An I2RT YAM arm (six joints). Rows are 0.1 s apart.
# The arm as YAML. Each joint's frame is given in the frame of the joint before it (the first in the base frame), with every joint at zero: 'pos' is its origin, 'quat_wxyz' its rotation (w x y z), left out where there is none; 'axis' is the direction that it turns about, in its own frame. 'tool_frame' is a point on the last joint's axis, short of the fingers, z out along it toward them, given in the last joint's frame.
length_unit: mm
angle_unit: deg
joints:
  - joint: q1
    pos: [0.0, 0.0, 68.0]
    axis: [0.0, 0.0, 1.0]
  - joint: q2
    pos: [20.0, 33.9, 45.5]
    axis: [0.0, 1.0, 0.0]
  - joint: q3
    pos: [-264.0, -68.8, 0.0]
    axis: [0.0, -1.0, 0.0]
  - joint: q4
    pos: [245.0, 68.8, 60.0]
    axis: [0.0, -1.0, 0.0]
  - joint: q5
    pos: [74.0, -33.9, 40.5]
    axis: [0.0, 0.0, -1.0]
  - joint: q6
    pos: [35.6, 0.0, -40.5]
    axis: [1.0, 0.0, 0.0]
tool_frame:
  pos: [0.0, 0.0, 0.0]
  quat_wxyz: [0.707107, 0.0, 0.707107, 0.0]
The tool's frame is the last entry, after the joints.
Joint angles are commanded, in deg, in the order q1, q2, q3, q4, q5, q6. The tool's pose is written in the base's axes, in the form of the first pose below.
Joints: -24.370, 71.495, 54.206, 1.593, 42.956, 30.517
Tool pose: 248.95 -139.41 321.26; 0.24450 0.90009 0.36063; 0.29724 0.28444 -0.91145; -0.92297 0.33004 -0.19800
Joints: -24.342, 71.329, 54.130, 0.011, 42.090, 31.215
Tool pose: 248.19 -138.47 318.80; 0.23063 0.90010 0.36964; 0.31778 0.28938 -0.90293; -0.91969 0.32570 -0.21929
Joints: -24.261, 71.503, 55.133, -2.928, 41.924, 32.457
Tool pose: 248.29 -137.99 319.17; 0.21837 0.90476 0.36567; 0.33956 0.28085 -0.89768; -0.91488 0.32019 -0.24589
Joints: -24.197, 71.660, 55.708, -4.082, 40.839, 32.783
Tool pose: 249.33 -137.56 319.87; 0.20862 0.90103 0.38029; 0.35535 0.29243 -0.88781; -0.91115 0.32035 -0.25918
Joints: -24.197, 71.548, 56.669, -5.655, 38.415, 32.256
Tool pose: 250.03 -136.60 323.26; 0.18409 0.89119 0.41461; 0.37573 0.32597 -0.86751; -0.90826 0.31548 -0.27483
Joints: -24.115, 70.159, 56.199, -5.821, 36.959, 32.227
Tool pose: 245.94 -133.54 326.28; 0.18817 0.87774 0.44064; 0.38263 0.34769 -0.85598; -0.90453 0.32968 -0.27042
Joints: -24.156, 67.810, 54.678, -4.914, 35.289, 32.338
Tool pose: 238.40 -129.46 328.79; 0.20795 0.85687 0.47173; 0.38526 0.37154 -0.84471; -0.89907 0.35739 -0.25286
